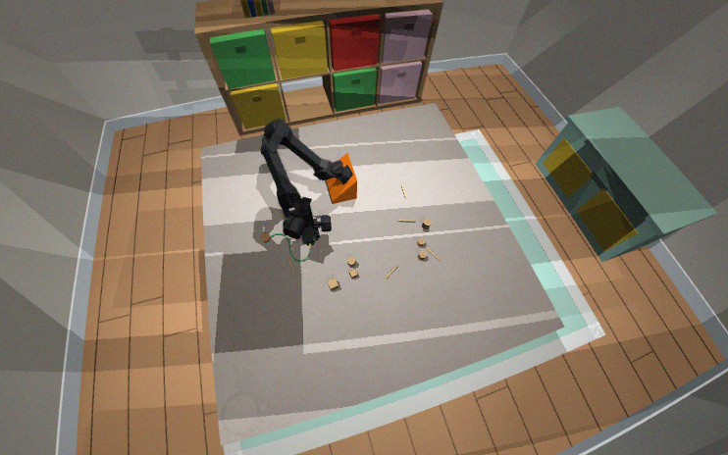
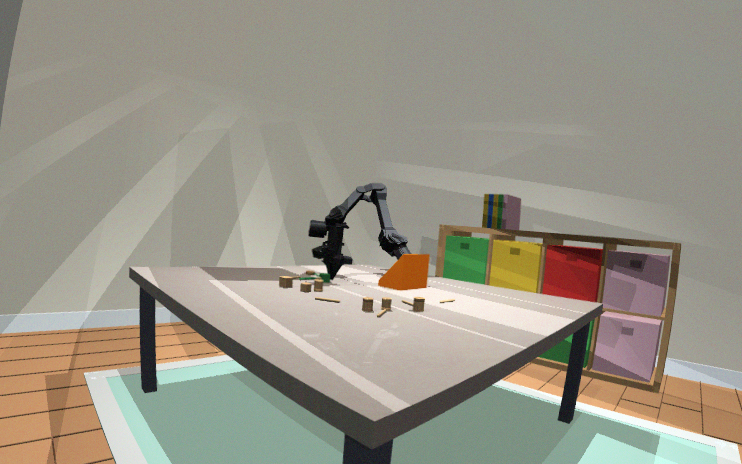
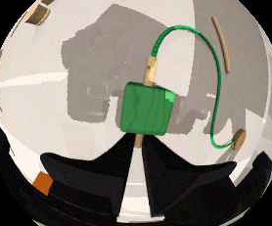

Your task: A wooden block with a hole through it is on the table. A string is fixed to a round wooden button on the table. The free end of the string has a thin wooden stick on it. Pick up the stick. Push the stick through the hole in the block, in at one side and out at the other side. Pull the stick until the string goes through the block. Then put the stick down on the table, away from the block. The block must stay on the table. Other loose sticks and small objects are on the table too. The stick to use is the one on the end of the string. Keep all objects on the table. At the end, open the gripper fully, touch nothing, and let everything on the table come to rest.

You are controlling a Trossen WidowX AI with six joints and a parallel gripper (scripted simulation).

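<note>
My gripper tip is 3 cm short of the green block, 1 cm to the left of it and 1 cm below it. Also, from my gripper tip: round wooden button 6 cm behind, 18 cm to the right; loose stick 8 cm ahead, 11 cm to the right, 1 cm below; thin wooden stick 4 cm ahead, 1 cm to the right, 1 cm above.
</note>
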